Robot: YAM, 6 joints.
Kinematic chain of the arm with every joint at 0, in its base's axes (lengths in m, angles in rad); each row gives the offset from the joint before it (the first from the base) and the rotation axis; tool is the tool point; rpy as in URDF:
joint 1: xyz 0 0 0.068 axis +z
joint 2: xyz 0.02 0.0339 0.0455 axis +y
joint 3: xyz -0.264 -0.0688 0 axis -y
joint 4: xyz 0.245 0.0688 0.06 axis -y
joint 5: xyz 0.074 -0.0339 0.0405 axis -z
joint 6: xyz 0.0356 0 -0.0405 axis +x
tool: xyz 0 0 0 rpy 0 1.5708 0
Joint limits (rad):
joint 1: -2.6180..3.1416
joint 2: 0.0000..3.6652
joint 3: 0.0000..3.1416
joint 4: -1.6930..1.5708
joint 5: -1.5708..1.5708
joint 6: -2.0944..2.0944
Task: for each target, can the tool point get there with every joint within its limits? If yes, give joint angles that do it. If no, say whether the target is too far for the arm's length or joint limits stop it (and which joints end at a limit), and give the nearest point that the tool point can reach.
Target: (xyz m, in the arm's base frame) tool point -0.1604 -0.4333 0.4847
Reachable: yes | joints 1.2661 0.4632 2.5209 0.3882 -0.7029 -0.8490
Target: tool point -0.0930 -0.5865 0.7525
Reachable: no: too far | nearest point -0.0686 -0.4327 0.5791 | short by 0.233 m
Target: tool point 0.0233 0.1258 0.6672
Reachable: yes | joints 1.1695 1.3007 2.0395 0.4646 -0.8924 1.5989
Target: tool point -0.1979 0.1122 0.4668
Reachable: yes | joints 2.5706 1.0676 1.0855 0.5493 -0.3610 -1.5703
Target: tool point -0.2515 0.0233 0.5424
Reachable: yes | joints -0.1534 0.3216 1.8824 -0.3354 0.4465 0.6890
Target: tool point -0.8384 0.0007 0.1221
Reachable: no: too far | nearest point -0.6458 0.0005 0.1201 | short by 0.193 m
